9 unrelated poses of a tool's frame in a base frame.
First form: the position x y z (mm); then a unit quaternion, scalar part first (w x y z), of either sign.
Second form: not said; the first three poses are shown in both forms.
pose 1, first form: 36.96, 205.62, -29.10, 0.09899, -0.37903, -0.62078, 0.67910
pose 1, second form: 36.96, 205.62, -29.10, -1.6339, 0.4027, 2.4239
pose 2, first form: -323.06, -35.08, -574.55, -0.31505, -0.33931, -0.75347, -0.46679
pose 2, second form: -323.06, -35.08, -574.55, 1.9502, 0.1587, 2.1877
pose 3, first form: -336.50, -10.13, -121.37, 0.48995, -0.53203, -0.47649, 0.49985
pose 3, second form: -336.50, -10.13, -121.37, -1.5910, 0.0650, 1.5245
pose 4, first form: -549.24, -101.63, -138.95, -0.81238, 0.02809, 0.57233, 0.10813
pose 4, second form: -549.24, -101.63, -138.95, 0.2238, -1.2110, -0.4199
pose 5, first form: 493.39, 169.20, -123.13, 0.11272, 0.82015, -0.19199, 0.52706
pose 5, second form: 493.39, 169.20, -123.13, -3.0999, -1.1380, -0.4866
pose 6, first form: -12.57, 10.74, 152.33, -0.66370, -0.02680, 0.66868, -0.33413
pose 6, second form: -12.57, 10.74, 152.33, -1.3225, -1.1326, 1.8515
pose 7, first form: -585.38, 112.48, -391.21, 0.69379, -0.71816, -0.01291, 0.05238
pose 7, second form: -585.38, 112.48, -391.21, -1.6027, 0.0574, 0.0915
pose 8, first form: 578.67, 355.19, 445.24, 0.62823, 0.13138, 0.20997, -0.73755
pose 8, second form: 578.67, 355.19, 445.24, -0.1634, 0.4753, -1.7702
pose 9, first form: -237.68, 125.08, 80.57, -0.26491, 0.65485, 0.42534, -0.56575
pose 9, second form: -237.68, 125.08, 80.57, -1.8299, 0.5417, 1.5731
